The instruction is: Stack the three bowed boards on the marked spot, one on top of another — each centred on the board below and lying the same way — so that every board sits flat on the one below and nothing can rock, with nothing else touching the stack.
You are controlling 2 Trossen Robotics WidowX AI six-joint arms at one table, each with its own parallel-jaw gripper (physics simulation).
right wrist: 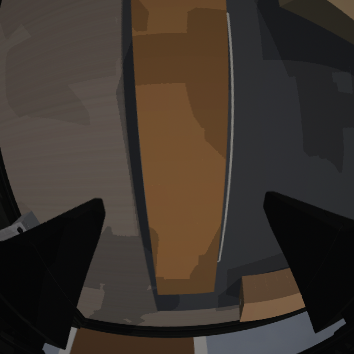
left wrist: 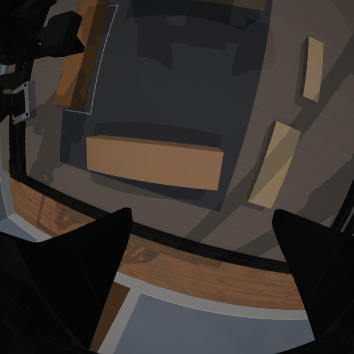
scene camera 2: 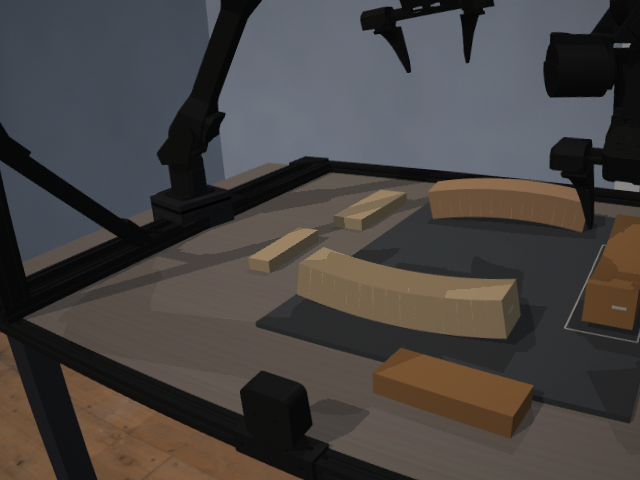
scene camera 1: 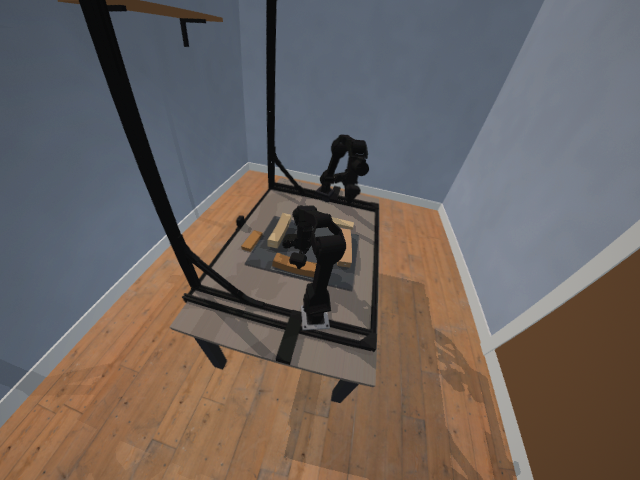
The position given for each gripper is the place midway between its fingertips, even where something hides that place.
The left gripper point(scene camera 2: 438, 67) is open, holding nothing. Also in view: a tan bowed board point(scene camera 2: 546, 203). The right gripper point(right wrist: 185, 203) is open, holding nothing. Also in view: a dark brown bowed board point(scene camera 2: 604, 303). A brown block point(scene camera 2: 480, 399) rests on the table. Further things: a pale bowed board point(scene camera 2: 485, 308).
The dark brown bowed board shows as well in the right wrist view point(right wrist: 180, 62) and in the left wrist view point(left wrist: 76, 70). The left gripper shows as well in the left wrist view point(left wrist: 205, 217). The right gripper is seen too in the left wrist view point(left wrist: 65, 51). The right wrist view misses the brown block: it is out of frame. The left wrist view misses the brown block: it is out of frame.
